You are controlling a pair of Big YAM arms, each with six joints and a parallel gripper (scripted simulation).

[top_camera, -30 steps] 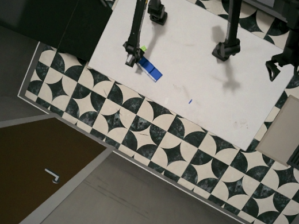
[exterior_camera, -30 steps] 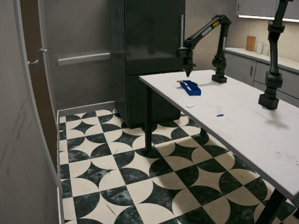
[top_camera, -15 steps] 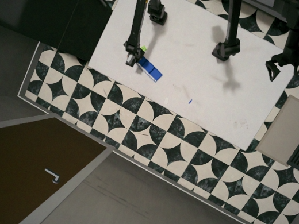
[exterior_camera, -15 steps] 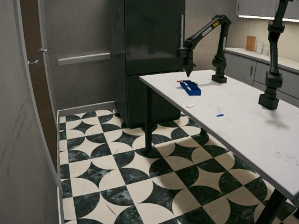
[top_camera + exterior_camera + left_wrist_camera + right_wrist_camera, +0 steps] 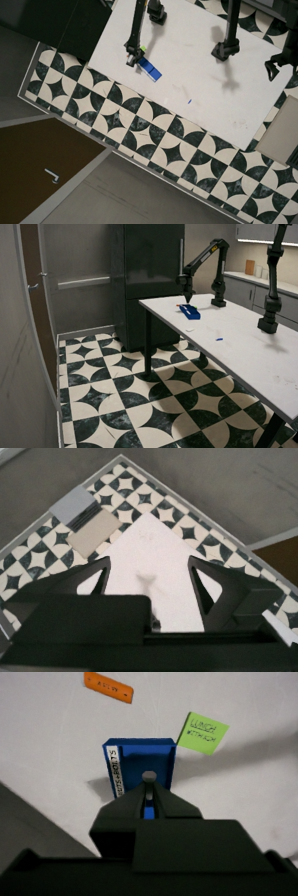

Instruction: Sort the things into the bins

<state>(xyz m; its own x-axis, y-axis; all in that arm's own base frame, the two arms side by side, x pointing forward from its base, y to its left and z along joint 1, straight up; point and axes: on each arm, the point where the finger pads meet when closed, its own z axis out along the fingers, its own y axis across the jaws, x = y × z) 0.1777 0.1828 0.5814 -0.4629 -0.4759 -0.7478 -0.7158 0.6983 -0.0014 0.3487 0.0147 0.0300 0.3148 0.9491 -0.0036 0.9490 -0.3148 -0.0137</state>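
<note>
The tiny grey piece is 10 mm to the right of my right hand. Also, from my right hand: orange cylinder 100 mm to the right, 50 mm below, 20 mm ahead; then white piece 350 mm to the left, 180 mm ahead, 60 mm below; then green piece 80 mm behind, 50 mm below, 30 mm to the right.
</note>
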